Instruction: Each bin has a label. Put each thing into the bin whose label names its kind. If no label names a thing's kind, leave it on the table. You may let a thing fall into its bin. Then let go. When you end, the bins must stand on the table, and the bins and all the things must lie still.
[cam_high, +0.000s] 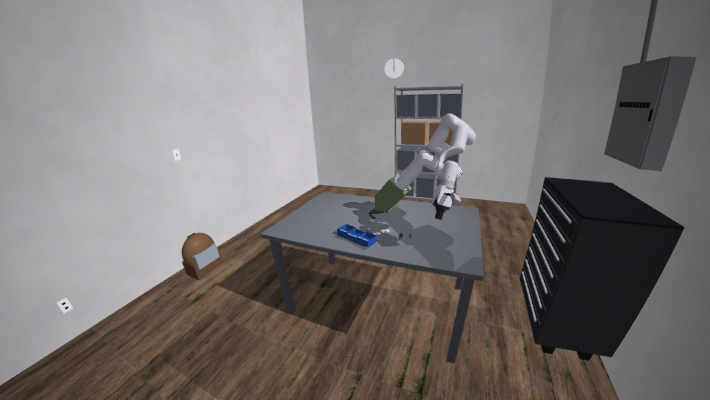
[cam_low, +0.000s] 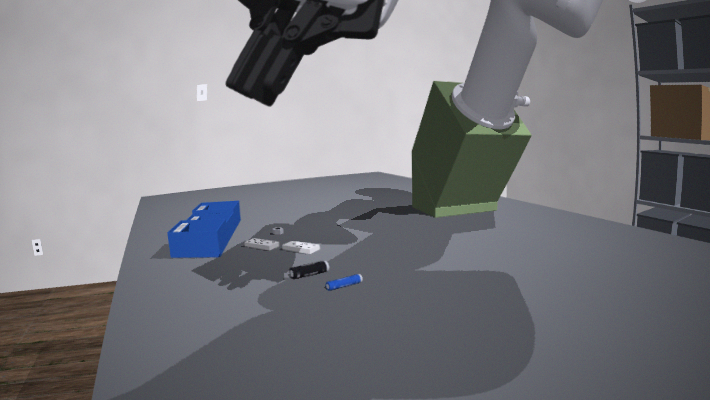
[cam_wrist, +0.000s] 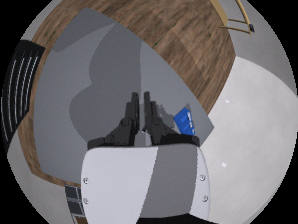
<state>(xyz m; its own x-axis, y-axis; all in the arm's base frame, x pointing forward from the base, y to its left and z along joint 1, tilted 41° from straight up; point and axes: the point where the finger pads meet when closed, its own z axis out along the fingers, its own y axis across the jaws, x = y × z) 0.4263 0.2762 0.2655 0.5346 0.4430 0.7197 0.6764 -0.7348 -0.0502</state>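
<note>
The blue bin lies 47 cm to the right of my hand, 20 cm below it and 6 cm ahead of it. Round my hand: white dotted piece 34 cm to the right, 21 cm below, 8 cm behind; blue battery 21 cm below, 18 cm to the right, 10 cm behind; black battery 23 cm to the right, 21 cm below, 7 cm behind.
</note>
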